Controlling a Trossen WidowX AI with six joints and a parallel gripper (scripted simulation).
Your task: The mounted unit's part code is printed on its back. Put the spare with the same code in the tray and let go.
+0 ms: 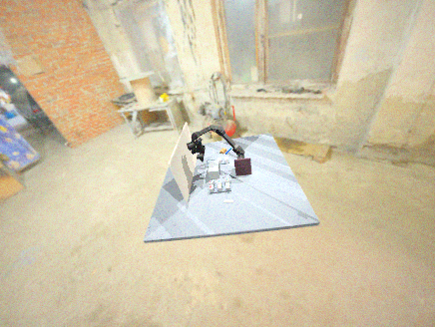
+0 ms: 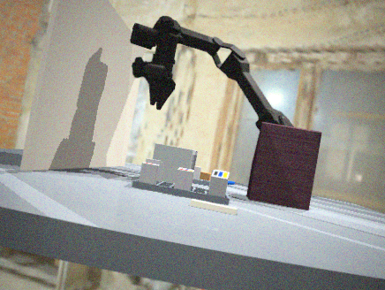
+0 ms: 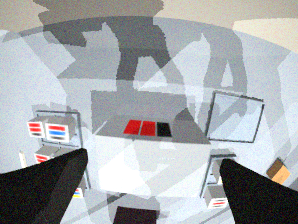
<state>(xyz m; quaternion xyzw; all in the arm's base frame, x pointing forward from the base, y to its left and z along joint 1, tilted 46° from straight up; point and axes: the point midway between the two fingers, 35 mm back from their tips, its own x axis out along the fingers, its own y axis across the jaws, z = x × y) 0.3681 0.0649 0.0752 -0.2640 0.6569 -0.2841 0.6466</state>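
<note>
My gripper tip is 24 cm to the right of the white spare block, 16 cm above it and 6 cm past it. From my gripper tip the other things lie so: beige panel (16 cm ahead, 3 cm above).
</note>
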